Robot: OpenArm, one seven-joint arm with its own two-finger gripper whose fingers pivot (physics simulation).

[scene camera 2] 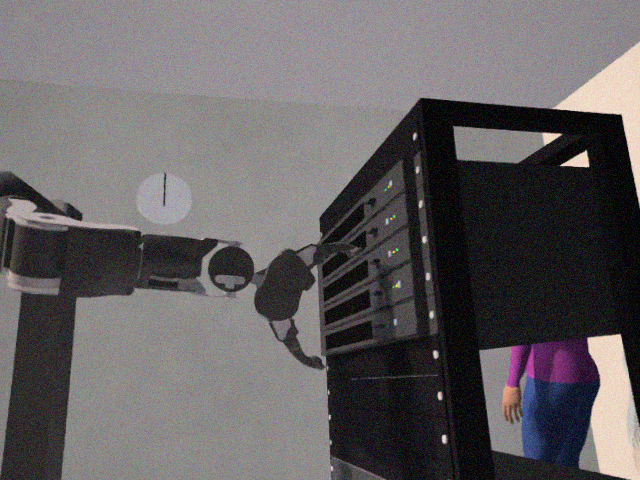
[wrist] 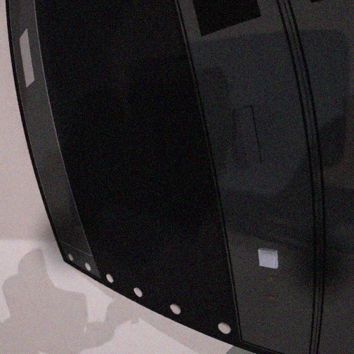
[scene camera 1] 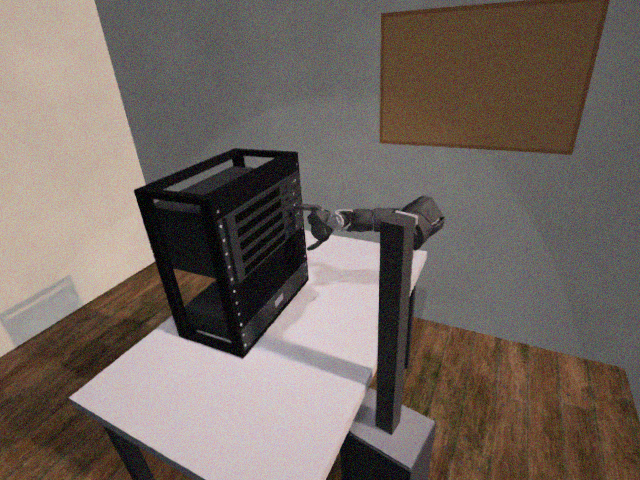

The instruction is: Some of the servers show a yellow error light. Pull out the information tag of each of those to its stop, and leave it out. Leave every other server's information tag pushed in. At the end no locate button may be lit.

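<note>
The black rack (scene camera 1: 166, 279) (scene camera 2: 457, 289) holds several stacked dark servers. In scene view 2, the top server (scene camera 2: 400, 178), second server (scene camera 2: 405, 209), third server (scene camera 2: 408, 241) and fourth server (scene camera 2: 409, 276) show small green and yellow lights. The bottom server (scene camera 2: 408, 317) (wrist: 280, 215) has a pale, apparently unlit locate button (wrist: 268, 258) and dim light spots. Its information tag (wrist: 247, 134) looks flush; small dark tabs stand on the servers above, their extension unclear. My gripper (scene camera 1: 299, 228) (scene camera 2: 341, 307) is open and empty before the servers, one finger above the other. It does not show in the wrist view.
The rack stands on a white table (scene camera 1: 222, 403). The arm's dark column (scene camera 1: 391, 320) (scene camera 2: 41, 372) stands at the table's edge. A person (scene camera 2: 558, 392) in purple and blue is behind the rack. A blank black panel (wrist: 135, 150) lies below the servers.
</note>
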